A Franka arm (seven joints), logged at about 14 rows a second.
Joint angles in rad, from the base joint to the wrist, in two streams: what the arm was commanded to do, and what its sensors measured. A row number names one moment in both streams.
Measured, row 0:
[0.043, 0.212, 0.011, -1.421, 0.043, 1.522, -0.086]
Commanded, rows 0 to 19:
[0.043, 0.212, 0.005, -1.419, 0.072, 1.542, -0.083]
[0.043, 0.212, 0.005, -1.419, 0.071, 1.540, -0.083]
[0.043, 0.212, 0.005, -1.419, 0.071, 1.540, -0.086]
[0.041, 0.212, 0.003, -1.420, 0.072, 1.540, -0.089]
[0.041, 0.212, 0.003, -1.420, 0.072, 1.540, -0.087]
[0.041, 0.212, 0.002, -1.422, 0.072, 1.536, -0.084]
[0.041, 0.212, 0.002, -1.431, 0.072, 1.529, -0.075]
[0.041, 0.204, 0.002, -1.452, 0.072, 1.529, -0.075]
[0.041, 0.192, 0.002, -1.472, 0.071, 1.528, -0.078]
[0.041, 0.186, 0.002, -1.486, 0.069, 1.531, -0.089]
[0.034, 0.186, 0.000, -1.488, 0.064, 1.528, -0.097]
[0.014, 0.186, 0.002, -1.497, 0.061, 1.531, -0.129]
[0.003, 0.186, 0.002, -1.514, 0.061, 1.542, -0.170]
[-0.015, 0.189, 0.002, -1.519, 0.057, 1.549, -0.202]
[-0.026, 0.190, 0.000, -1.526, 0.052, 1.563, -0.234]
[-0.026, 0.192, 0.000, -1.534, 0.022, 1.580, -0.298]
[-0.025, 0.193, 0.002, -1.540, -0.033, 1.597, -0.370]
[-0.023, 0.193, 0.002, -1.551, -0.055, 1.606, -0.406]
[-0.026, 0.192, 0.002, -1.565, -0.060, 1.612, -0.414]
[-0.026, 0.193, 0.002, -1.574, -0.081, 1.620, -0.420]
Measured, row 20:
[-0.027, 0.211, -0.002, -1.532, -0.043, 1.589, -0.384]
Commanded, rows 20 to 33:
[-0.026, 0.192, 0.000, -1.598, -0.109, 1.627, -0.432]
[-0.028, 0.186, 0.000, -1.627, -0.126, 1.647, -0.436]
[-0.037, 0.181, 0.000, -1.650, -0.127, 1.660, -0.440]
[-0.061, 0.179, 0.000, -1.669, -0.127, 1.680, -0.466]
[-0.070, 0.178, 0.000, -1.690, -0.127, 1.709, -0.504]
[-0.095, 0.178, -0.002, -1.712, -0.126, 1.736, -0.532]
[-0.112, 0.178, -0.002, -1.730, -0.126, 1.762, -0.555]
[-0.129, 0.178, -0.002, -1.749, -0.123, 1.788, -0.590]
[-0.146, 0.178, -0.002, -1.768, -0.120, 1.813, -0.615]
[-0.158, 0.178, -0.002, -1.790, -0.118, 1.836, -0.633]
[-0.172, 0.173, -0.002, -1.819, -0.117, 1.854, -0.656]
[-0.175, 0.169, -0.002, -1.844, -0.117, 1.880, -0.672]
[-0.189, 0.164, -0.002, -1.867, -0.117, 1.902, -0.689]
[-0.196, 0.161, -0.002, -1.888, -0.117, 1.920, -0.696]
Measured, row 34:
[-0.178, 0.208, -0.007, -1.807, -0.112, 1.866, -0.665]
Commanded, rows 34 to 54:
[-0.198, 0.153, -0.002, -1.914, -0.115, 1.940, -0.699]
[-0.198, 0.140, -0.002, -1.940, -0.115, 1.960, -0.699]
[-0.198, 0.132, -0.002, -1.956, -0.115, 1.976, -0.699]
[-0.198, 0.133, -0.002, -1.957, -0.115, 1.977, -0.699]
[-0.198, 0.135, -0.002, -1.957, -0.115, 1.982, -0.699]
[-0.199, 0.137, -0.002, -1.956, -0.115, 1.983, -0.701]
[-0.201, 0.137, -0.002, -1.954, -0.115, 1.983, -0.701]
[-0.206, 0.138, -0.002, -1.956, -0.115, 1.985, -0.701]
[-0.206, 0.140, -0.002, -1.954, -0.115, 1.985, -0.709]
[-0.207, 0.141, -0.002, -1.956, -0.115, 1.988, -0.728]
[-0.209, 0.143, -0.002, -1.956, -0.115, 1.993, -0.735]
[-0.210, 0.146, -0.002, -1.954, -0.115, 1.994, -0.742]
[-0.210, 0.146, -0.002, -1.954, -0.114, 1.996, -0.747]
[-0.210, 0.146, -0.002, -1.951, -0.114, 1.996, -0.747]
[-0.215, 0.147, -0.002, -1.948, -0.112, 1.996, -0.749]
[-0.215, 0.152, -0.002, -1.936, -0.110, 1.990, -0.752]
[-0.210, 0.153, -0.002, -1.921, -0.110, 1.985, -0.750]
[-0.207, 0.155, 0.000, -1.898, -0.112, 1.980, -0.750]
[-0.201, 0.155, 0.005, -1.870, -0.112, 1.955, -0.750]
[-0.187, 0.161, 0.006, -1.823, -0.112, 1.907, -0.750]
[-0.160, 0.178, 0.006, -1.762, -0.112, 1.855, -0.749]
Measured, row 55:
[-0.193, 0.168, 0.002, -1.864, -0.112, 1.950, -0.738]
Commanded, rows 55 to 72:
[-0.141, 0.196, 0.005, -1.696, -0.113, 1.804, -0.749]
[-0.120, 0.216, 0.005, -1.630, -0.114, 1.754, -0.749]
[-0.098, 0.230, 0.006, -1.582, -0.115, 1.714, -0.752]
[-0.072, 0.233, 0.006, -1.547, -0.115, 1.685, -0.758]
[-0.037, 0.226, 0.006, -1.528, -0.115, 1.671, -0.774]
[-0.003, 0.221, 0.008, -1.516, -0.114, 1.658, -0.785]
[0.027, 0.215, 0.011, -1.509, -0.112, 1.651, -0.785]
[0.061, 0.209, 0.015, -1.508, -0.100, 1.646, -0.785]
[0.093, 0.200, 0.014, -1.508, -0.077, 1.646, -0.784]
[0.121, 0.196, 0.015, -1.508, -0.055, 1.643, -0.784]
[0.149, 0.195, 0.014, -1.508, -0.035, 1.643, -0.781]
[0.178, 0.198, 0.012, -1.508, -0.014, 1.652, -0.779]
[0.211, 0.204, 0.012, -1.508, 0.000, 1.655, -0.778]
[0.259, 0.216, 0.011, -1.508, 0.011, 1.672, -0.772]
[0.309, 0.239, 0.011, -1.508, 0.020, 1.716, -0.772]
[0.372, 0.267, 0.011, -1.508, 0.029, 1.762, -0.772]
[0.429, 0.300, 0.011, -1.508, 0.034, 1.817, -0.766]
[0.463, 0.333, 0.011, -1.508, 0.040, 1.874, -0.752]
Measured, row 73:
[0.388, 0.254, 0.023, -1.538, 0.017, 1.796, -0.759]
